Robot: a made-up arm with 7 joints.
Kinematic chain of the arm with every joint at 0, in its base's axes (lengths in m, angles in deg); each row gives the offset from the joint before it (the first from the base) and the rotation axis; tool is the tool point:
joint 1: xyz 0 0 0.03 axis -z
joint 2: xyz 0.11 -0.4 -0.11 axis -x
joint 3: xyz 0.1 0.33 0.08 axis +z
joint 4: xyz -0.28 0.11 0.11 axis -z
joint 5: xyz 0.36 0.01 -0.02 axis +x
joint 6: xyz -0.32 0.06 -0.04 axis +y
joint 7: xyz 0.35 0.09 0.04 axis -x
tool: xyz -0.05 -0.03 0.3
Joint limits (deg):
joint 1: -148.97..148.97
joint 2: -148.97..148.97
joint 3: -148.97..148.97
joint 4: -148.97..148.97
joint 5: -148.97..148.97
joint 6: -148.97..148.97
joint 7: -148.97..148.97
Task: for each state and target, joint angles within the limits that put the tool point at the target. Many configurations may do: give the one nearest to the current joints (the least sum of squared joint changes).
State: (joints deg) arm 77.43 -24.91 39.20 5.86 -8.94 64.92 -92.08
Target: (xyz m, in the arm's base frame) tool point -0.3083 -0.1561 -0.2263
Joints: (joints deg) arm 78.98 -4.92 53.50 15.83 -9.55 76.92 -105.71
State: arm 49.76 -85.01 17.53 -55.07 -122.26 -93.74 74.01
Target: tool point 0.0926 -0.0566 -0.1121
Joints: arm 39.93 -42.84 22.47 -60.99 -144.75 -84.52 86.62
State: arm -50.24 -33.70 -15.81 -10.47 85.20 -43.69 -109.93
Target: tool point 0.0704 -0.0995 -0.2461
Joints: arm -41.15 19.54 -17.61 5.67 110.63 -70.60 -81.85
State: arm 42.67 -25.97 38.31 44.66 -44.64 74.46 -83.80
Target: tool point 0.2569 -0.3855 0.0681
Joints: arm 15.08 -20.58 52.12 21.04 -43.57 57.45 -64.41
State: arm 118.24 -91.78 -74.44 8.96 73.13 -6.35 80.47
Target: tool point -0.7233 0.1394 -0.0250
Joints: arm 103.48 -103.68 -56.78 -7.82 124.68 -9.15 49.01
